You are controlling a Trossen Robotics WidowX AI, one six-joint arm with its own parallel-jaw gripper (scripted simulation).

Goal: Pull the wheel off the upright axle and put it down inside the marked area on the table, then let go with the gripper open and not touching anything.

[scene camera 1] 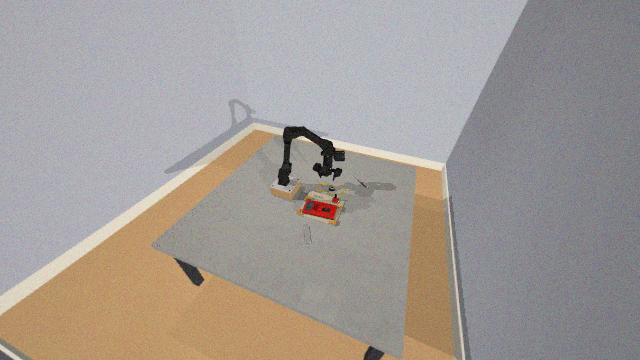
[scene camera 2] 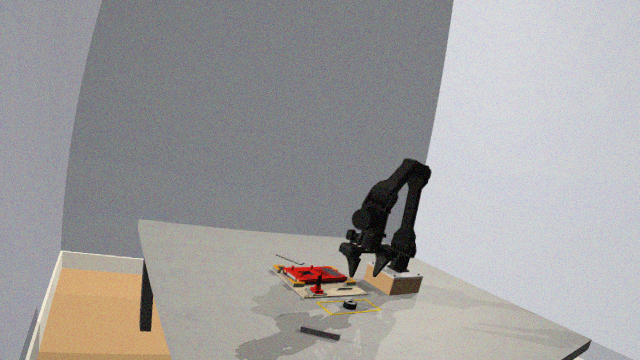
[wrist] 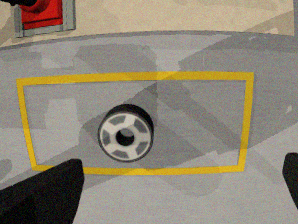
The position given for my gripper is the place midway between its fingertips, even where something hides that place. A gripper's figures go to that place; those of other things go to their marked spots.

Labels:
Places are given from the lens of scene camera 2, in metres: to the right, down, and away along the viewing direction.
my gripper [scene camera 2: 362, 277]: 0.13, 0.29, 1.11
red plate [scene camera 2: 309, 275]: -0.04, 0.32, 1.22

